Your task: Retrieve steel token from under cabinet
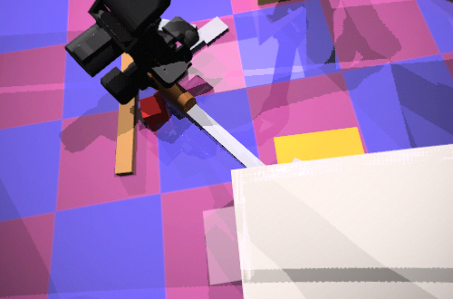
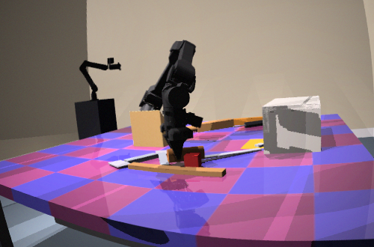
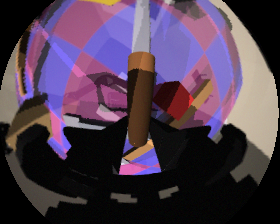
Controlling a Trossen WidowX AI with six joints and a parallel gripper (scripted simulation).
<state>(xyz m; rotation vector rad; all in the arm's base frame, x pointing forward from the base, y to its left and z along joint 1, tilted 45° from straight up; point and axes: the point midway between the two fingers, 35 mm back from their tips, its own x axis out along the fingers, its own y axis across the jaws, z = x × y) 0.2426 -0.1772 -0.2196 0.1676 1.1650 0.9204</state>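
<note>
The red cube is 6 cm ahead of my gripper tip and 3 cm to the right of it. The rest, counted from my gripper tip: grey t-shaped tool 16 cm behind, 1 cm below; then long wooden slat 1 cm ahead, 8 cm to the right, 1 cm below; then grey paddle-ended bar 8 cm behind, 7 cm to the left, 1 cm below.
</note>
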